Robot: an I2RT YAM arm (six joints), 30 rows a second.
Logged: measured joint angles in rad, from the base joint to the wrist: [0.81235, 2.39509, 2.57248, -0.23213, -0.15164, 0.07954]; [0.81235, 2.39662, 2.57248, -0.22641, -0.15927, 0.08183]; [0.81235, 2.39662, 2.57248, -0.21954, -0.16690, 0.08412]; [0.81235, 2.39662, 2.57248, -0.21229, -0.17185, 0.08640]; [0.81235, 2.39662, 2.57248, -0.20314, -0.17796, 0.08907]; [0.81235, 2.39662, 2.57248, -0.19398, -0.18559, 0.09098]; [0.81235, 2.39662, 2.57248, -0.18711, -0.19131, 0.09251]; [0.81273, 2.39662, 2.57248, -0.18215, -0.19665, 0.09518]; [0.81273, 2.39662, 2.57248, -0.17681, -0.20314, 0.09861]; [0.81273, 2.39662, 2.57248, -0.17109, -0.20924, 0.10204]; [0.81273, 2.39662, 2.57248, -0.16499, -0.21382, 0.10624]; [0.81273, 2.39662, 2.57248, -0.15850, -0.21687, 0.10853]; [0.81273, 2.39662, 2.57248, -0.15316, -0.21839, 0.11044]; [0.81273, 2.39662, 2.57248, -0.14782, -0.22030, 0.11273]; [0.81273, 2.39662, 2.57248, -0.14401, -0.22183, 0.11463]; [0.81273, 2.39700, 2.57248, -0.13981, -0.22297, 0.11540]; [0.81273, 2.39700, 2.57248, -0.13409, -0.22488, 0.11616]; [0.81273, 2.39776, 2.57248, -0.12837, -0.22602, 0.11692]
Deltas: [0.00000, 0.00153, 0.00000, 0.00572, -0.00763, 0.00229]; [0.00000, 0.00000, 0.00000, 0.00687, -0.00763, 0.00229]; [0.00000, 0.00000, 0.00000, 0.00725, -0.00495, 0.00228]; [0.00000, 0.00000, 0.00000, 0.00915, -0.00611, 0.00267]; [0.00000, 0.00000, 0.00000, 0.00916, -0.00763, 0.00191]; [0.00000, 0.00000, 0.00000, 0.00687, -0.00572, 0.00153]; [0.00038, 0.00000, 0.00000, 0.00496, -0.00534, 0.00267]; [0.00000, 0.00000, 0.00000, 0.00534, -0.00649, 0.00343]; [0.00000, 0.00000, 0.00000, 0.00572, -0.00610, 0.00343]; [0.00000, 0.00000, 0.00000, 0.00610, -0.00458, 0.00420]; [0.00000, 0.00000, 0.00000, 0.00649, -0.00305, 0.00229]; [0.00000, 0.00000, 0.00000, 0.00534, -0.00152, 0.00191]; [0.00000, 0.00000, 0.00000, 0.00534, -0.00191, 0.00229]; [0.00000, 0.00000, 0.00000, 0.00381, -0.00153, 0.00190]; [0.00000, 0.00038, 0.00000, 0.00420, -0.00114, 0.00077]; [0.00000, 0.00000, 0.00000, 0.00572, -0.00191, 0.00076]; [0.00000, 0.00076, 0.00000, 0.00572, -0.00114, 0.00076]
